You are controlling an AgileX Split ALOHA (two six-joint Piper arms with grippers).
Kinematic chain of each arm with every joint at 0, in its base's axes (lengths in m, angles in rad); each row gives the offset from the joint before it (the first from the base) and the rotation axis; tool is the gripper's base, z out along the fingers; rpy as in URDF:
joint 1: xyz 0 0 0.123 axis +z
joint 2: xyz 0 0 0 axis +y
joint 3: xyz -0.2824 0 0.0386 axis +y
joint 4: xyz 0.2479 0 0.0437 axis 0.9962 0 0.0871
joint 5: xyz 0 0 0 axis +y
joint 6: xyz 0.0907 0 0.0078 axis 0.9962 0 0.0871
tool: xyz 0 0 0 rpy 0 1.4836 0
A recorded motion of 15 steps. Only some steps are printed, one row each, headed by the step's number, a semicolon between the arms.
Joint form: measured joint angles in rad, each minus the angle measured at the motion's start. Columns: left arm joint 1, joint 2, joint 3, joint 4, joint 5, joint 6; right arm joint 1, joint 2, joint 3, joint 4, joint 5, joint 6.
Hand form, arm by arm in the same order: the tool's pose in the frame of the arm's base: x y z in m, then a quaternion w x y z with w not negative. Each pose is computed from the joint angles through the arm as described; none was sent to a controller.
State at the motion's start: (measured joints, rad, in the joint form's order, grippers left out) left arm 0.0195 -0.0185 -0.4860 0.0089 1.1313 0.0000; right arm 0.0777 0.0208 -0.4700 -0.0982 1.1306 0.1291
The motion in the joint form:
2: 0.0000 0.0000 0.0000 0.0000 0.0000 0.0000; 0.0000 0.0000 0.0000 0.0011 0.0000 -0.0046
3: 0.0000 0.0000 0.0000 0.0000 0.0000 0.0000; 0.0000 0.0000 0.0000 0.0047 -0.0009 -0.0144
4: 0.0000 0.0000 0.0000 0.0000 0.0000 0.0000; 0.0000 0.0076 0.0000 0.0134 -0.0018 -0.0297
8: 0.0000 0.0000 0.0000 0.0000 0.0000 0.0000; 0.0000 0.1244 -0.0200 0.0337 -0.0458 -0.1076
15: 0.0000 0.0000 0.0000 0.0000 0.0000 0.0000; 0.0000 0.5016 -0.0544 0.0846 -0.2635 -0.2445
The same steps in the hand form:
2: -0.0092 0.0006 0.2676 0.49298 -0.00882 0.86995 0.00924; -0.0014 -0.0081 0.2637 0.47107 0.02297 0.88180 -0.00093
3: -0.0092 0.0006 0.2676 0.49298 -0.00882 0.86995 0.00924; -0.0014 -0.0078 0.2638 0.47132 0.01854 0.88177 -0.00141
4: -0.0092 0.0006 0.2676 0.49298 -0.00882 0.86995 0.00924; -0.0003 -0.0070 0.2638 0.46806 0.01143 0.88362 -0.00096
8: -0.0092 0.0006 0.2676 0.49298 -0.00882 0.86995 0.00924; 0.0172 -0.0039 0.2717 0.44387 -0.02604 0.89565 -0.01024
15: -0.0092 0.0006 0.2676 0.49298 -0.00882 0.86995 0.00924; 0.0869 0.0058 0.2776 0.38594 -0.09097 0.91792 -0.01376

